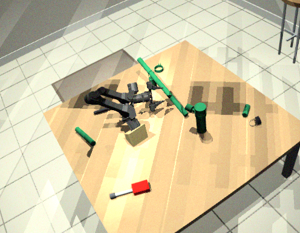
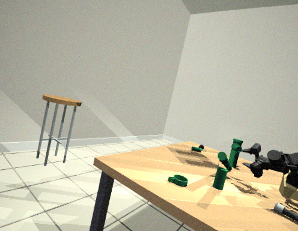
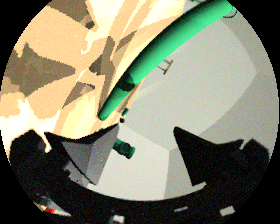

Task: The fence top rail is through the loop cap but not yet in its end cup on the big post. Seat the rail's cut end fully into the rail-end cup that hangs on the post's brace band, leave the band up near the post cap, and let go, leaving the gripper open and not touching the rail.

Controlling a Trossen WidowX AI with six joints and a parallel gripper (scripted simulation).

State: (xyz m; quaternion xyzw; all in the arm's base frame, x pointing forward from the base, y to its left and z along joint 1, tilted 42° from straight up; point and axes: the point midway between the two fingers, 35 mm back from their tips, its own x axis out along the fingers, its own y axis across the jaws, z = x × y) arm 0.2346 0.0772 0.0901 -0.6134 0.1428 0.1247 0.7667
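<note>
My gripper tip is 22 cm to the left of the rail-end cup, 7 cm short of it and 1 cm below it. From my gripper tip the other things lie so: green band: 41 cm to the left, 15 cm ahead, 13 cm below; then short green piece: 41 cm ahead, 32 cm to the right, 12 cm below; then small green line post: 24 cm to the left, 3 cm below, 2 cm ahead.
</note>
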